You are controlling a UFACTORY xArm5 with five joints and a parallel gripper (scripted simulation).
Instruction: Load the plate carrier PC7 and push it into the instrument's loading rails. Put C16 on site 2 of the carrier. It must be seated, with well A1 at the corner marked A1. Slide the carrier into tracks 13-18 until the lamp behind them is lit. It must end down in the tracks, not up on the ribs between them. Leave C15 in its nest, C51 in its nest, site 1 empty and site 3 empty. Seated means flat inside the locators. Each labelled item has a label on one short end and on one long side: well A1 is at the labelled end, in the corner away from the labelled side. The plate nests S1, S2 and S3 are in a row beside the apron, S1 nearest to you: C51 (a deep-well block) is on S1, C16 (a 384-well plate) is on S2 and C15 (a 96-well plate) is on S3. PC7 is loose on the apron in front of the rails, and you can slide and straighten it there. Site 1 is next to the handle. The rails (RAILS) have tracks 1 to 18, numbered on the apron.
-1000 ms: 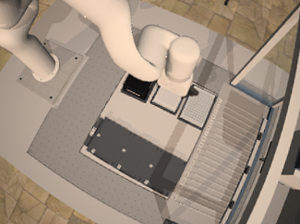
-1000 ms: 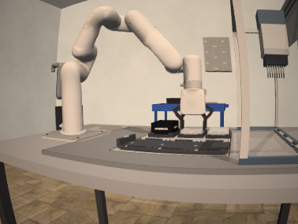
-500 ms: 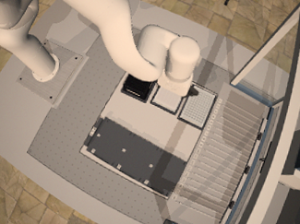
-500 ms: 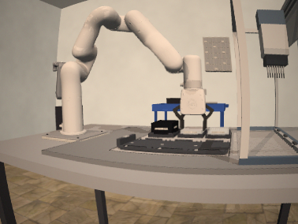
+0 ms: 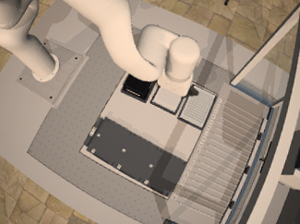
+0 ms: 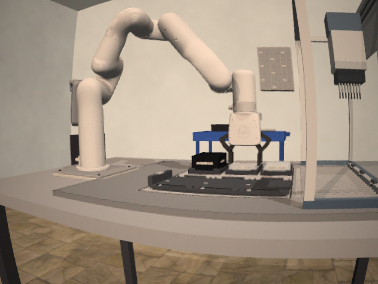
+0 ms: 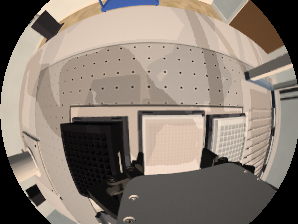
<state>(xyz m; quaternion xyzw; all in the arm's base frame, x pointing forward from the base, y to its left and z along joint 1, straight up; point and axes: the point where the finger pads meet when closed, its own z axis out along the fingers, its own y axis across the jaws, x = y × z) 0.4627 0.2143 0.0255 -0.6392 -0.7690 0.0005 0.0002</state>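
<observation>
My gripper is now 20 mm above the plate nest S2. Also, from my hand: instrument frame post: 370 mm to the right, 260 mm ahead, 220 mm above; carrier PC7: 260 mm to the right, 40 mm ahead, 10 mm below; black deep-well block C51: 110 mm behind, 30 mm to the right.
</observation>
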